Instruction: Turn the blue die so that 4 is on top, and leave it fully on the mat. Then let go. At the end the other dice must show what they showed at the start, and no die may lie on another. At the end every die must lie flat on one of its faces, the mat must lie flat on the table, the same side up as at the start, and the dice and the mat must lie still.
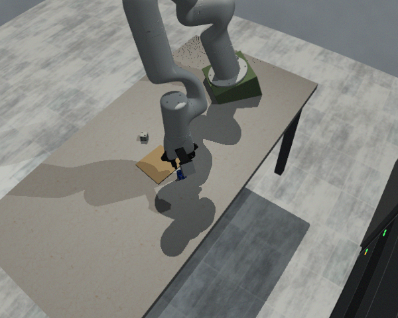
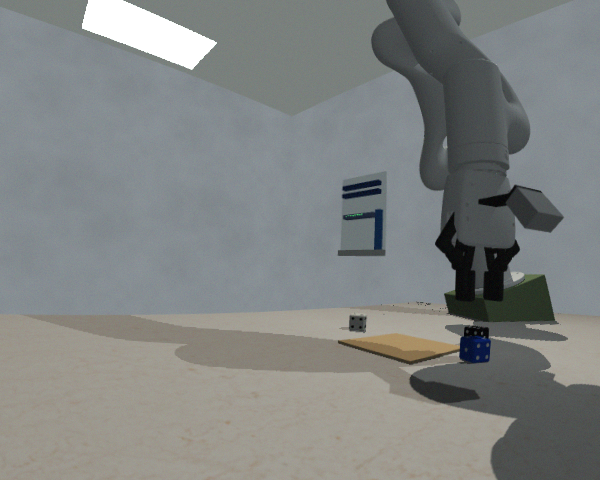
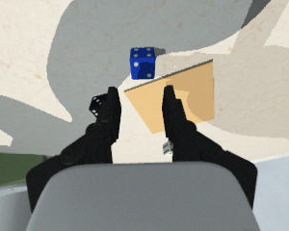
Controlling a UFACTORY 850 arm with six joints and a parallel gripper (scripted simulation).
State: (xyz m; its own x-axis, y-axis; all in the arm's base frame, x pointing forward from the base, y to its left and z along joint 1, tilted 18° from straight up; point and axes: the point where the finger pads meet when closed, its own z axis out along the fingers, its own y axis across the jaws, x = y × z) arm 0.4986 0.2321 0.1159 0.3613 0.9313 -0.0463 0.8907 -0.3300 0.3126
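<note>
The blue die is 8 cm below my hand. Also, from my hand: white die: 3 cm behind, 26 cm to the right, 8 cm below; then black die: 9 cm behind, 5 cm to the right, 8 cm below; then tan mat: 2 cm ahead, 11 cm to the right, 10 cm below.
</note>
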